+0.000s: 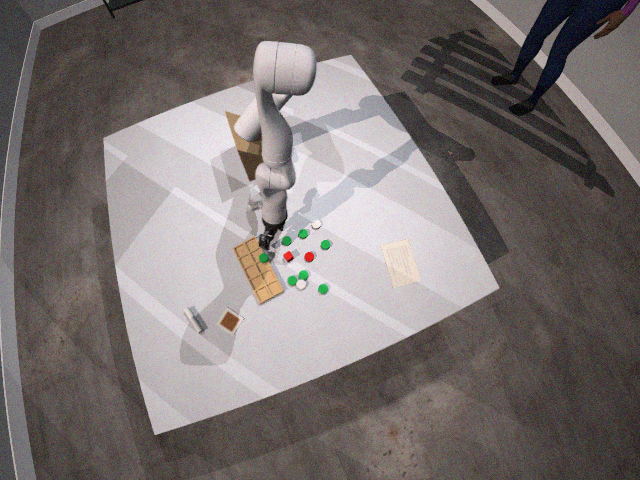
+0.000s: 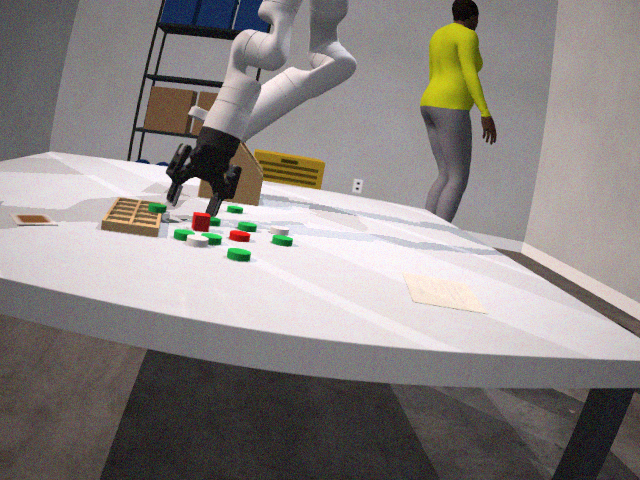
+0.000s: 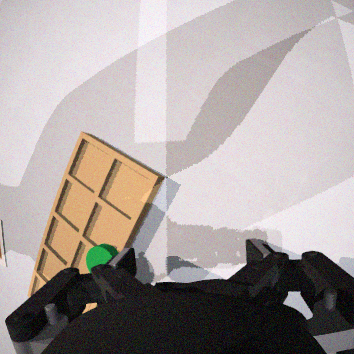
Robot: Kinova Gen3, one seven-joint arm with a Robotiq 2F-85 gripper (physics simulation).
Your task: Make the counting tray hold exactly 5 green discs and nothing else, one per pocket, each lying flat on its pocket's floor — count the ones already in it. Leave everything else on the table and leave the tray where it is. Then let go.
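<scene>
The wooden counting tray (image 1: 264,291) (image 2: 129,228) (image 3: 127,187) has two rows of square pockets. One green disc (image 1: 263,257) (image 2: 157,207) (image 3: 100,257) is at its right long side, seemingly high on the pocket walls; whether it touches a pocket floor I cannot tell. The other visible pockets look empty. Several green discs lie on the table, among them one (image 1: 286,240) (image 2: 212,221) near the gripper, one (image 1: 323,288) (image 2: 238,254) at the front and one (image 2: 234,209) farther back. My gripper (image 1: 265,244) (image 2: 192,207) (image 3: 189,256) is open and empty, low above the tray's back right end.
A red cube (image 1: 288,256) (image 2: 200,221), a red disc (image 1: 309,256) (image 2: 239,236) and white discs (image 1: 316,224) (image 2: 196,240) lie right of the tray. A framed brown square (image 1: 230,320) (image 2: 34,219), a grey cylinder (image 1: 194,319), a paper sheet (image 1: 400,262) (image 2: 444,292) and a brown block (image 2: 253,180) are farther off.
</scene>
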